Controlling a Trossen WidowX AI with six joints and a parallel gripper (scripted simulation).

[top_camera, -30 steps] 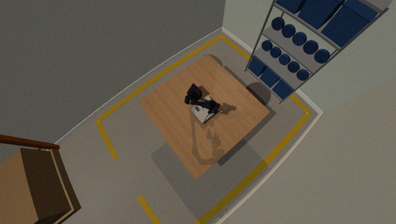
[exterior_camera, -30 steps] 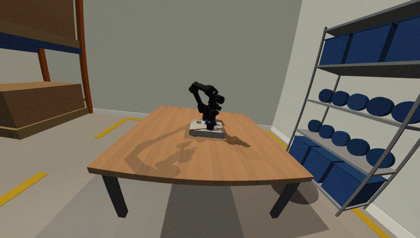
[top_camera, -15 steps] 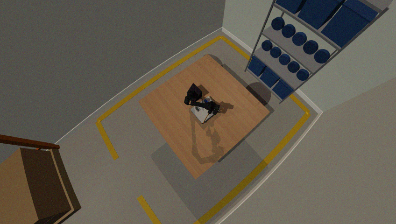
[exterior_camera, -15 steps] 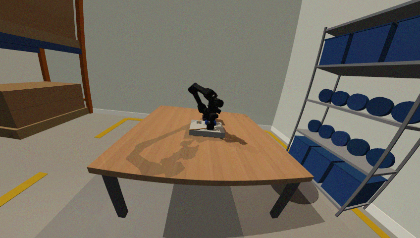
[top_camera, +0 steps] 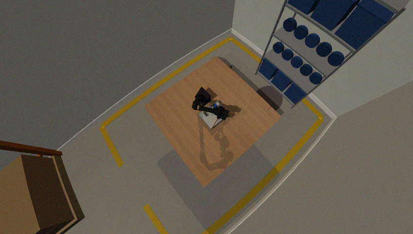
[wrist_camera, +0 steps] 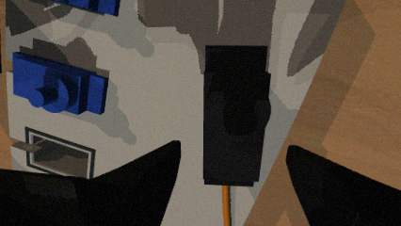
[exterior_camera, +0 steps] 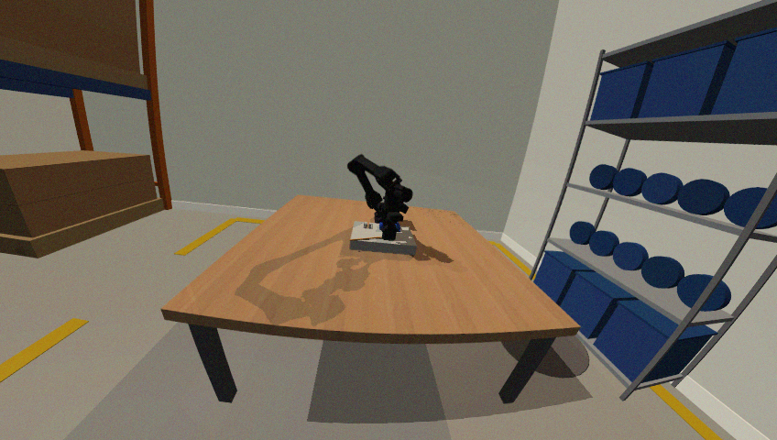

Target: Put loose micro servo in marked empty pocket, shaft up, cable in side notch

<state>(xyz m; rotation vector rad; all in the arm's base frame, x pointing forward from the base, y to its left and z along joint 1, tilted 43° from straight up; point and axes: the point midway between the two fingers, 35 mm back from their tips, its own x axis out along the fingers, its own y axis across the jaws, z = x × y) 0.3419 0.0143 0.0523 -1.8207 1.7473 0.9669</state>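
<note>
The grey deck is 30 mm behind my gripper tip, 10 mm to the right of it and 70 mm below it.
</note>
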